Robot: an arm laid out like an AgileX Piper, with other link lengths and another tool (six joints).
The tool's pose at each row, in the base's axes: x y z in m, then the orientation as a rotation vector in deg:
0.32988 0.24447 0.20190 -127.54 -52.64 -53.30
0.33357 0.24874 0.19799 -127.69 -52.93 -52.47
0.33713 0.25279 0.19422 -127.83 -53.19 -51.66
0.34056 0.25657 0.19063 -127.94 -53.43 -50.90
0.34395 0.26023 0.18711 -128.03 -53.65 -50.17
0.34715 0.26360 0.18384 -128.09 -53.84 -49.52
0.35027 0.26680 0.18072 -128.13 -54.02 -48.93
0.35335 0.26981 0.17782 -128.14 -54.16 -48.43
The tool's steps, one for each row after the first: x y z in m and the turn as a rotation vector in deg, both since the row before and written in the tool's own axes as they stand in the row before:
0.00056 0.00104 0.00676 0.30 -0.59 0.05
0.00058 0.00108 0.00646 0.29 -0.57 0.06
0.00061 0.00114 0.00611 0.29 -0.52 0.06
0.00065 0.00119 0.00595 0.29 -0.49 0.06
0.00067 0.00119 0.00552 0.27 -0.43 0.06
0.00071 0.00122 0.00526 0.26 -0.39 0.05
0.00081 0.00127 0.00497 0.23 -0.31 0.05

